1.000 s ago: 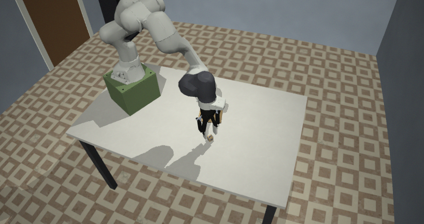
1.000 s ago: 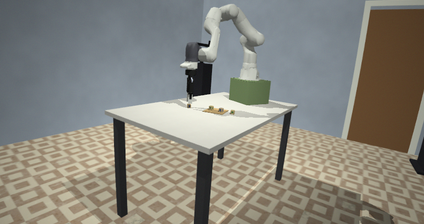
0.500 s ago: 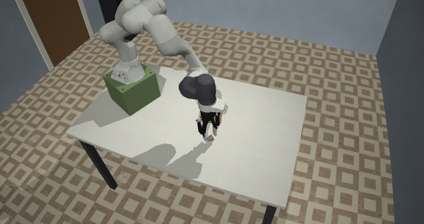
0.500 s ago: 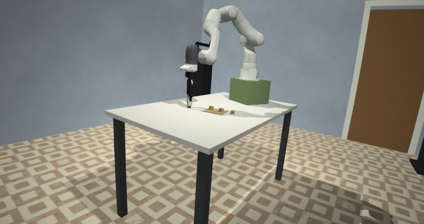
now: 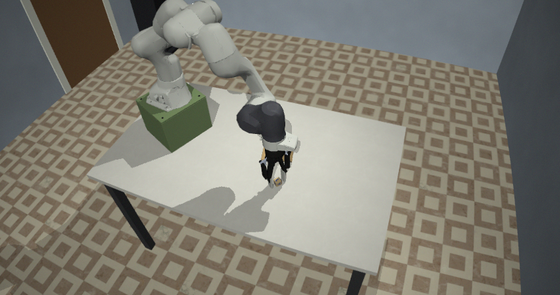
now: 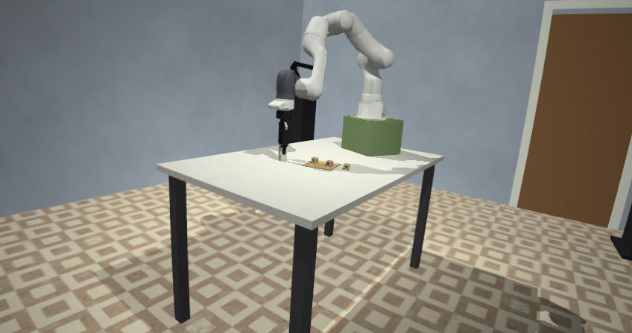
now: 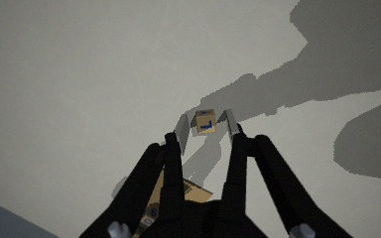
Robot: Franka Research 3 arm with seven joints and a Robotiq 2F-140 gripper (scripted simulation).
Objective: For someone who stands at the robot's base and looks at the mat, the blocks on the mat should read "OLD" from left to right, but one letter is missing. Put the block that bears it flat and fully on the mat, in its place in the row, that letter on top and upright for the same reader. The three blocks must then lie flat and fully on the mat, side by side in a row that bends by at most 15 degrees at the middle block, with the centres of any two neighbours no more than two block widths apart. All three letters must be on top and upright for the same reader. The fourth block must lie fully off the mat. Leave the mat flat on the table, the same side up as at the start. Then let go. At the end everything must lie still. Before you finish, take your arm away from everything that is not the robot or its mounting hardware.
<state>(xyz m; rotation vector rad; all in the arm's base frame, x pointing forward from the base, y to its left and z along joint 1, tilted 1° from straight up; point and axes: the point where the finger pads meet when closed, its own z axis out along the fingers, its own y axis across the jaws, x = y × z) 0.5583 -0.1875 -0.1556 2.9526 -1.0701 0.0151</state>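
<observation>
The tan mat lies 19 cm to the left of my hand, 6 cm behind it and 3 cm below it.
</observation>
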